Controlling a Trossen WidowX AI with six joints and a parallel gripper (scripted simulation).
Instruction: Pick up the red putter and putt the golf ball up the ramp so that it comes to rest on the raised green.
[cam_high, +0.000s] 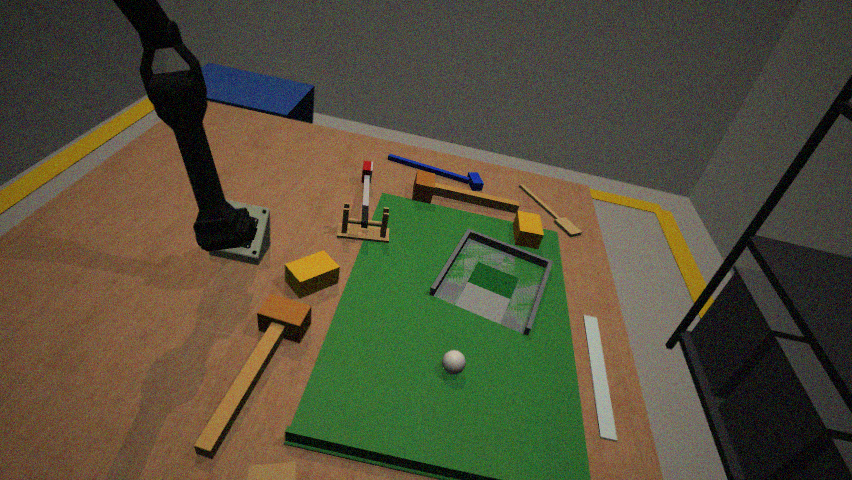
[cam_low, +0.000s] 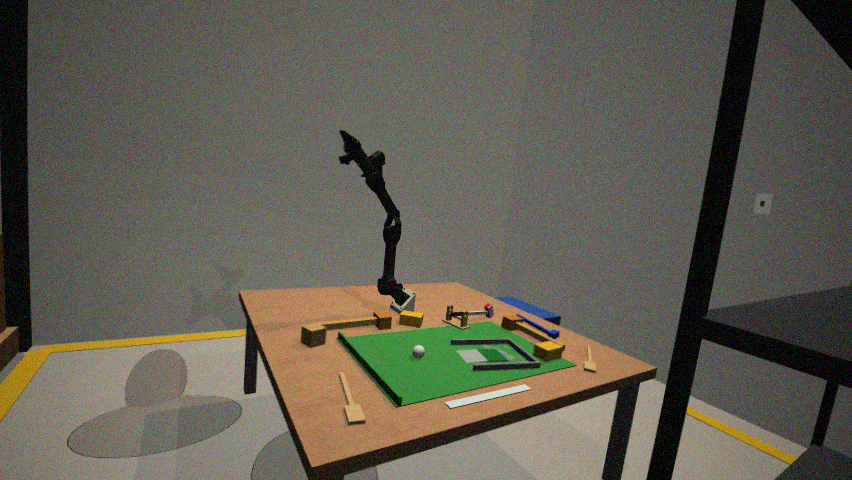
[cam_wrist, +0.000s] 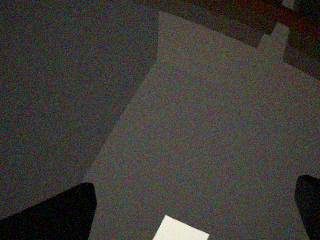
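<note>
The red putter lies 340 mm ahead of my gripper tip, 580 mm to the left of it and 750 mm below it. Round my gripper tip: green mat 610 mm ahead, 290 mm to the left, 790 mm below; then white strip 900 mm ahead, 220 mm to the left, 790 mm below; then white golf ball 610 mm ahead, 130 mm to the left, 760 mm below.
</note>
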